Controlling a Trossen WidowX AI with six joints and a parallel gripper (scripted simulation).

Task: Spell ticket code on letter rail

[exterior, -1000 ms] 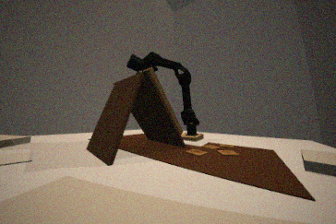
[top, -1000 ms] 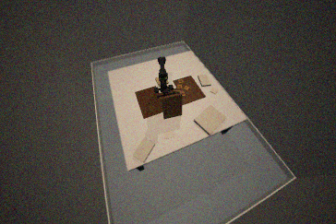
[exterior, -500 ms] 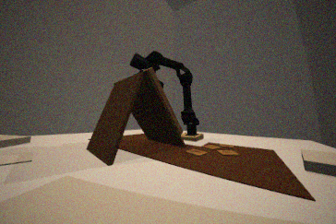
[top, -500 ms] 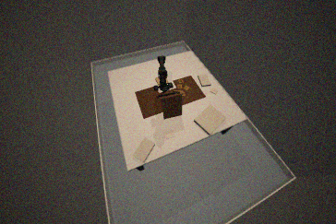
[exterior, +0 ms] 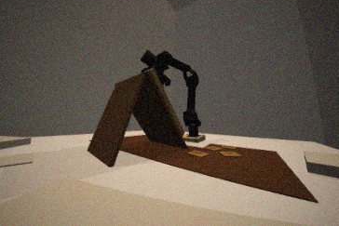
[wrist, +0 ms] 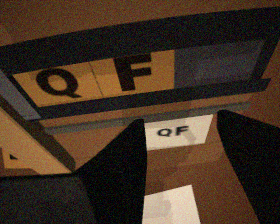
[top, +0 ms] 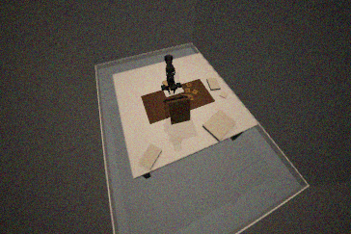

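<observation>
My gripper tip is 13 cm above the white ticket, 3 cm past it and 1 cm to the left of it. From my gripper tip the other things lie so: pale slip 38 cm ahead, 22 cm below, 8 cm to the right; then brown mat 22 cm below, 11 cm behind, 9 cm to the left.
</observation>
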